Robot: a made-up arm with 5 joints.
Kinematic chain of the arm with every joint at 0, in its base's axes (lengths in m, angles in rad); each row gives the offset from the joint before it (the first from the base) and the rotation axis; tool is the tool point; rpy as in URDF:
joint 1: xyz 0.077 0 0.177 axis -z
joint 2: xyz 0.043 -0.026 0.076 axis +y
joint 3: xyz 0.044 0 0.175 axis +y
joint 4: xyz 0.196 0 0.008 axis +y
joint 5: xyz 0.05 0.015 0 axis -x
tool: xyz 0 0 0 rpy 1.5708 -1.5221 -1.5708
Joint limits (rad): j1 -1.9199..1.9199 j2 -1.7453..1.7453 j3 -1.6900..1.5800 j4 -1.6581..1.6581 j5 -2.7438..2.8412
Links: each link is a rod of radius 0.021 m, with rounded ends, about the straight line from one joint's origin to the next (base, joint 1, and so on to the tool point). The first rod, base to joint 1, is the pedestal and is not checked.
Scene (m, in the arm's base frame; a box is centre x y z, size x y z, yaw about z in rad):
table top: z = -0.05
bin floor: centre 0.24 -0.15 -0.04 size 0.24 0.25 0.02 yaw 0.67
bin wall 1: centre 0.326 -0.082 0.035 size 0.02 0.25 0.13 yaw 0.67
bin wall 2: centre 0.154 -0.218 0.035 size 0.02 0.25 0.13 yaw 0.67
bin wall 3: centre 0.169 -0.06 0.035 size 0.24 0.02 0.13 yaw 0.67
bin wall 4: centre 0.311 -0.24 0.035 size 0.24 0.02 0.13 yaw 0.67
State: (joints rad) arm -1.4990 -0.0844 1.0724 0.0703 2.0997
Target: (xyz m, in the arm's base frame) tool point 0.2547 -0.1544 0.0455
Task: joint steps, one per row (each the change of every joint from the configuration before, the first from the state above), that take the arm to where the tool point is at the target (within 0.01 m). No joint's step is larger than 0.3 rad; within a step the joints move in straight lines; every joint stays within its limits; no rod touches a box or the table.
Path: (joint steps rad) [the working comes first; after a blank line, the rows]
Joints at the target: 0.6686 1.1114 0.4386 -0.0535 2.0997
Straight joint move there: touches bin wall 1.

1: 0.2710 0.0360 -0.0212 0.0011 0.0000
2: 0.2709 0.0360 -0.0211 0.0011 0.0000
3: 0.2710 0.0360 -0.0212 0.0011 0.0000
4: 0.2709 0.0360 -0.0212 0.0011 0.0000
5: 0.2710 0.0360 -0.0211 0.0011 0.0000
6: 0.2709 0.0360 -0.0212 0.0011 0.0000
7: 0.2710 0.0360 -0.0212 0.0011 0.0000
8: 0.2709 0.0360 -0.0211 0.0011 0.0000
9: 0.0000 0.2269 -0.1162 -0.0331 0.0000
10: 0.0000 0.2270 -0.1161 -0.0332 0.0000
11: 0.0000 0.2270 -0.1161 -0.0331 0.0000
12: 0.0000 0.2269 -0.1161 -0.0332 0.0000

